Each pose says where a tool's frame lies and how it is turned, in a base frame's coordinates. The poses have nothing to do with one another.
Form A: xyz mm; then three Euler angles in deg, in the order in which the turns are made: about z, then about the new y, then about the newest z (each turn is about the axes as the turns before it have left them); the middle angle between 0 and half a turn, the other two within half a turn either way.
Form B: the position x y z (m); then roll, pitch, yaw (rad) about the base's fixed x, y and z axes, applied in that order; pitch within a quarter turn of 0, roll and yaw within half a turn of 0. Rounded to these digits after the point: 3 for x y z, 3 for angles.
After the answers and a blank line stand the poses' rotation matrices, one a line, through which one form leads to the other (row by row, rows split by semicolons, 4 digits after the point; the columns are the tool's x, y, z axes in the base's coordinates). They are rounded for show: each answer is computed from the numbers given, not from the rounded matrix.
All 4 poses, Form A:
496 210 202 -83.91 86.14 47.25
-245 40 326 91.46 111.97 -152.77
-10 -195 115 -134.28 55.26 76.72
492 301 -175 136.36 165.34 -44.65
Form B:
0.496 0.210 0.202 1.479 0.744 0.044
-0.245 0.040 0.326 -2.293 -0.970 0.654
-0.010 -0.195 0.115 0.952 0.190 -0.907
0.492 0.301 -0.175 -2.960 0.181 0.034

0.7350 0.6697 0.1058; 0.0325 0.1212 -0.9921; -0.6773 0.7327 0.0673
0.4489 0.8932 -0.0236; 0.3442 -0.1485 0.9271; 0.8246 -0.4243 -0.3741
0.6054 0.5517 -0.5737; -0.7732 0.2367 -0.5883; -0.1888 0.7998 0.5699
0.9831 0.0011 -0.1832; 0.0336 -0.9841 0.1747; -0.1800 -0.1779 -0.9674

